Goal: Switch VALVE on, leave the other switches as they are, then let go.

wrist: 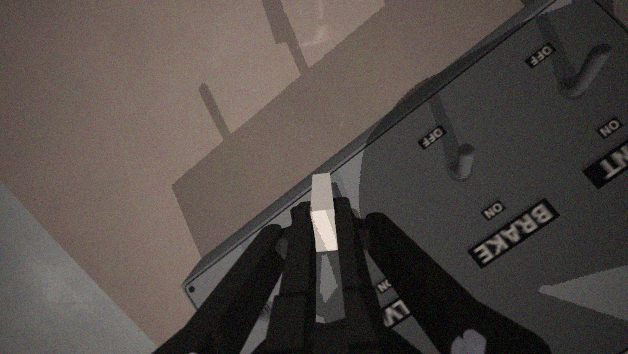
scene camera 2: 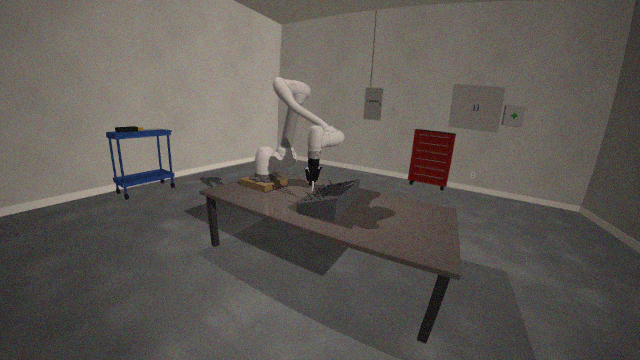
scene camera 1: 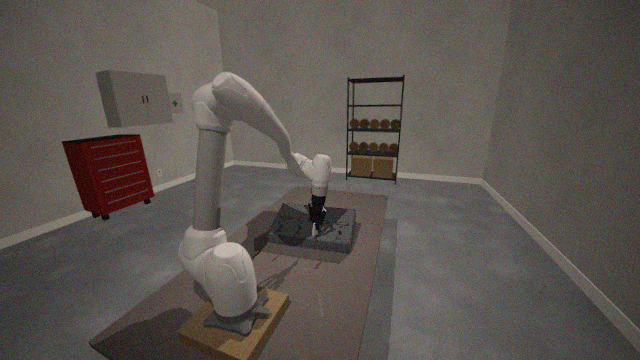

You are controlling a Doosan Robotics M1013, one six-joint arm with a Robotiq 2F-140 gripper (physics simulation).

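Pixels of known places: gripper, between the fingertips: [wrist: 323, 189] [scene camera 2: 311, 190] [scene camera 1: 314, 234]; arm's base, origin of its link: [scene camera 2: 263, 178] [scene camera 1: 238, 311].
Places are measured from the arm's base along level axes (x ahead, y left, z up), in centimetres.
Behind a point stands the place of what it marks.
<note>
A dark sloped switch panel [scene camera 1: 341, 246] @[x 51.7, y -32.6, z -1.2 cm] [scene camera 2: 320, 209] @[x 68.1, y -38.1, z 0.6 cm] [wrist: 425, 192] @[x 59.5, y -10.4, z 3.0 cm] stands on the table. My gripper [scene camera 1: 314, 230] @[x 52.6, y -17.4, z 4.1 cm] [scene camera 2: 313, 186] @[x 52.6, y -17.4, z 4.1 cm] [wrist: 323, 189] @[x 52.6, y -17.4, z 4.1 cm] is shut with nothing between its fingers. Its pale tip is low over the panel's near edge. In the wrist view, part of the VALVE label [wrist: 396, 313] @[x 66.2, y -19.9, z 5.5 cm] and its ON mark [wrist: 384, 286] @[x 63.8, y -19.2, z 4.6 cm] show beside the right finger. The VALVE lever and its OFF mark are hidden by the gripper, so its position and any contact cannot be told. The BRAKE lever [wrist: 465, 160] @[x 57.6, y -7.1, z 6.6 cm] stands to the right of the gripper.
Another lever [wrist: 590, 72] @[x 58.8, y 4.8, z 5.7 cm] stands farther right, above a partly cut-off label ending in NT [wrist: 607, 165] @[x 66.9, y 2.7, z 5.4 cm]. The panel rests on the brown table [scene camera 1: 320, 295] @[x 19.4, y -27.5, z -5.4 cm] [scene camera 2: 410, 235] @[x 121.8, y -35.0, z -5.4 cm]. A red tool cabinet [scene camera 1: 120, 172] [scene camera 2: 432, 159] and a blue cart [scene camera 2: 140, 134] stand away from the table.
</note>
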